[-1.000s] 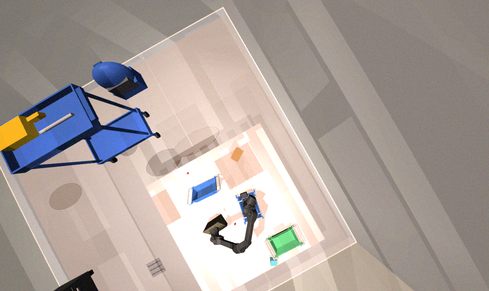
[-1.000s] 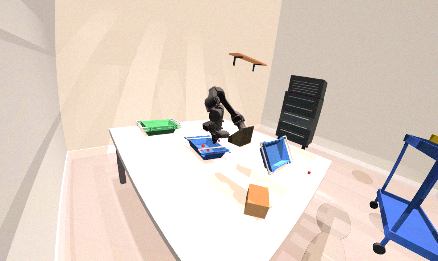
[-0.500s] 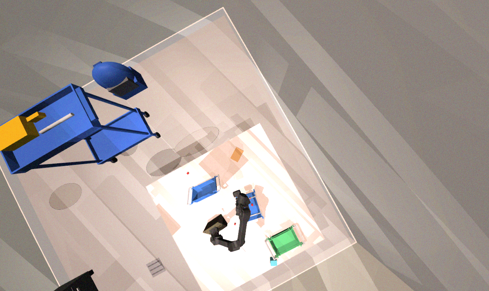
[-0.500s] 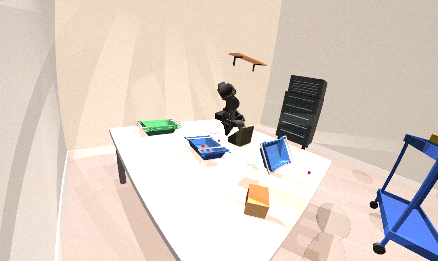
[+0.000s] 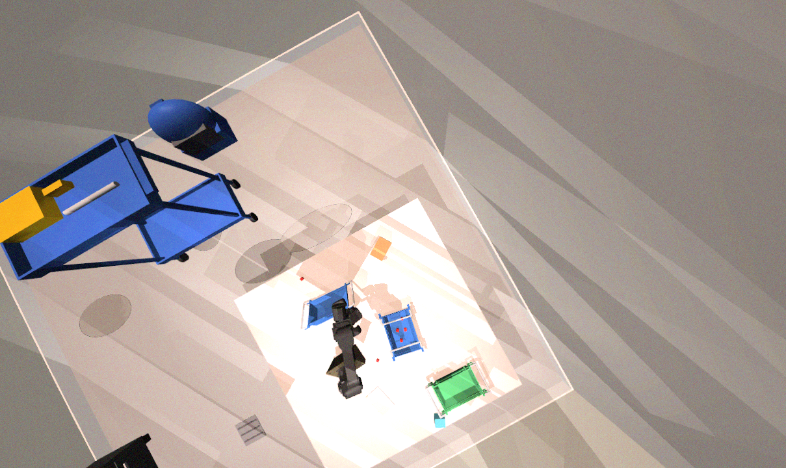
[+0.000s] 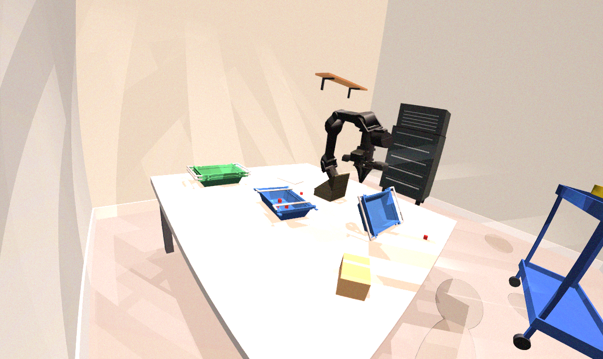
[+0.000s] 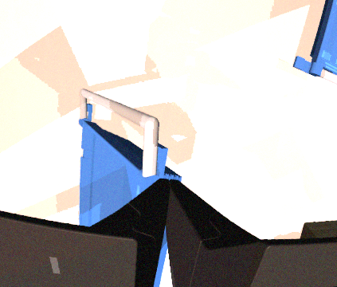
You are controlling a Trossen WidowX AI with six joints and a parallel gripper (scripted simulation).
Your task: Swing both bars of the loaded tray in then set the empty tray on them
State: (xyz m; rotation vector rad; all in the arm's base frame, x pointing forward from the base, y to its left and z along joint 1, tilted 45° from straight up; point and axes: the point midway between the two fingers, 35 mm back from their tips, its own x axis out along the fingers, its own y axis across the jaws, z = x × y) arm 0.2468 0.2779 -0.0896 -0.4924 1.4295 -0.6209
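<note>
My gripper tip is now 13 cm past the blue tray, 8 cm to the right of it and 13 cm above it. Also, from my gripper tip: red block: 10 cm ahead, 28 cm to the right, 19 cm below; then tan box: 30 cm ahead, 18 cm to the left, 18 cm below.
</note>
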